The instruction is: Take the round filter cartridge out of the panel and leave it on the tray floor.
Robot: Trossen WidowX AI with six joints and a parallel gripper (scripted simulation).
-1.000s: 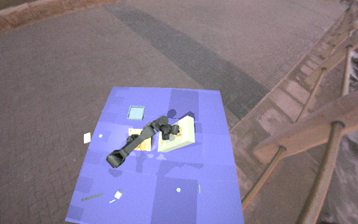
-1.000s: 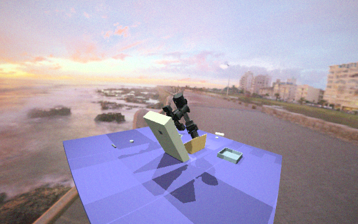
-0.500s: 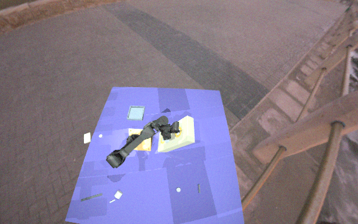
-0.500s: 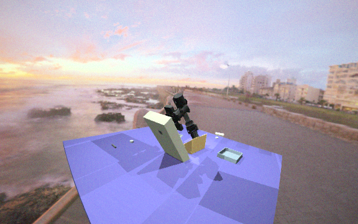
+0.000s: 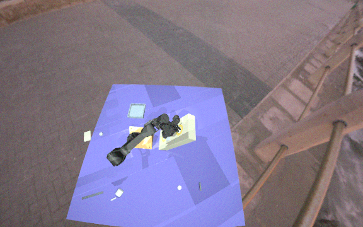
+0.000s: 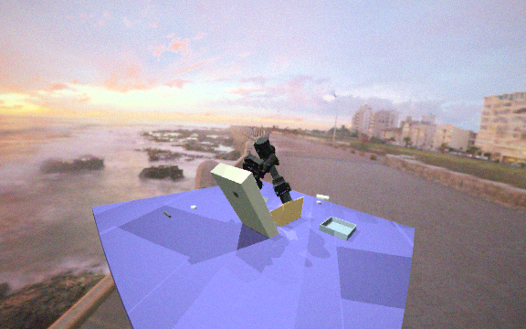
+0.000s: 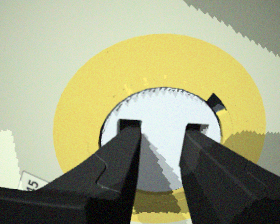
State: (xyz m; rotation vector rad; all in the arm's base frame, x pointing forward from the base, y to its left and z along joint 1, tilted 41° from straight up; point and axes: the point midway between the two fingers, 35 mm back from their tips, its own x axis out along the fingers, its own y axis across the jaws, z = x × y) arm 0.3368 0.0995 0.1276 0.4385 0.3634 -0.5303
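Right now my gripper tip is 1 cm short of the round filter cartridge and 1 cm above it. Also, from my gripper tip: service panel 8 cm below, 4 cm behind; light-blue tray 42 cm behind, 29 cm to the left, 22 cm below; thin stick 37 cm to the right, 23 cm below, 16 cm ahead.
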